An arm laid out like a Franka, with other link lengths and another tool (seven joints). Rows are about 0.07 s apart.
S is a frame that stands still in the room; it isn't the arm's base.
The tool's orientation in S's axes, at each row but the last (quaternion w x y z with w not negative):
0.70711 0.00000 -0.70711 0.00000
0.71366 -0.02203 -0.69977 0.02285
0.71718 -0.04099 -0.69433 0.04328
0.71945 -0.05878 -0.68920 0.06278
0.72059 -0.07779 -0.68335 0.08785
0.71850 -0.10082 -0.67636 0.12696
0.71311 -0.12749 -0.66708 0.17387
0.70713 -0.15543 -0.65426 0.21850
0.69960 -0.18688 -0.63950 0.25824
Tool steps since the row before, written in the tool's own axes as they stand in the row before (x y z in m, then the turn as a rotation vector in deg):
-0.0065 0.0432 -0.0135 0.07 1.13 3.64
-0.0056 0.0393 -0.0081 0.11 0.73 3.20
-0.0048 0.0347 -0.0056 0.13 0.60 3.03
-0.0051 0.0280 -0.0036 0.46 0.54 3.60
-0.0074 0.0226 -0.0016 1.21 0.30 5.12
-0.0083 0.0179 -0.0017 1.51 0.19 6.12
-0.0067 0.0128 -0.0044 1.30 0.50 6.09
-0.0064 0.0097 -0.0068 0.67 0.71 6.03
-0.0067 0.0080 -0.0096 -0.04 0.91 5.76
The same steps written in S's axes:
0.0135 0.0432 -0.0065 -3.64 1.13 0.07
0.0079 0.0389 -0.0082 -3.20 0.73 0.13
0.0053 0.0339 -0.0091 -3.03 0.61 0.16
0.0031 0.0267 -0.0100 -3.58 0.60 0.52
0.0008 0.0203 -0.0125 -5.06 0.53 1.38
0.0004 0.0144 -0.0136 -6.03 0.50 1.76
0.0031 0.0090 -0.0117 -6.04 0.69 1.44
0.0054 0.0055 -0.0110 -6.03 0.55 0.79
0.0082 0.0030 -0.0112 -5.82 0.30 0.08

